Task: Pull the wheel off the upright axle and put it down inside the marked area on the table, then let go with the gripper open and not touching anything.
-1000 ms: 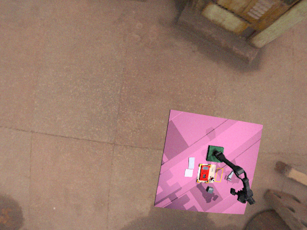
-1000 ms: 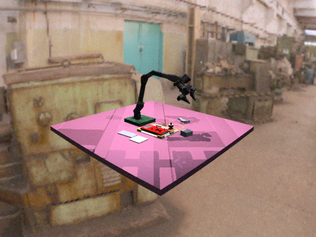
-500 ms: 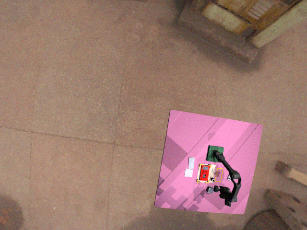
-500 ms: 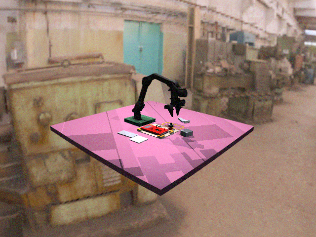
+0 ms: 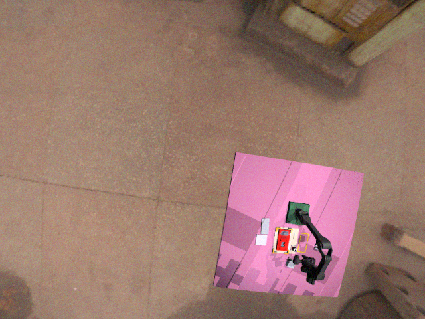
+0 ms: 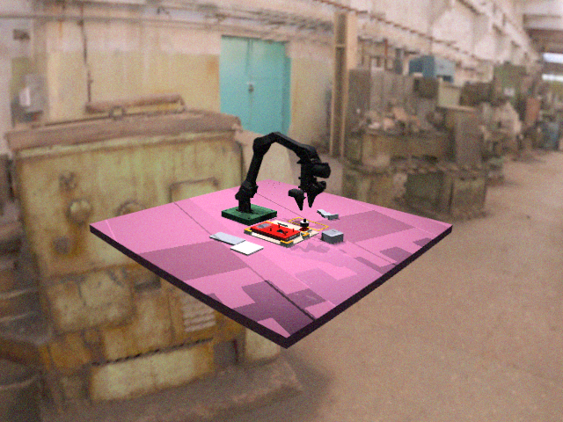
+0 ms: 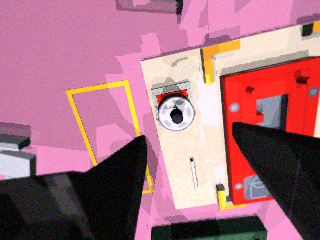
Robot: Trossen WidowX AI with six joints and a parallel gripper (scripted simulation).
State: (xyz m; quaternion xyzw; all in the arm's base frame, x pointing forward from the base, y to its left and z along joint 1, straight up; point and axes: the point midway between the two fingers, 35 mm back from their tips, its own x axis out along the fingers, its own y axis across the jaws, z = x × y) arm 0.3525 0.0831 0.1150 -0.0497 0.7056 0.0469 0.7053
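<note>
Now: gripper tip 7 cm above the wheel and 1 cm past it.
</note>
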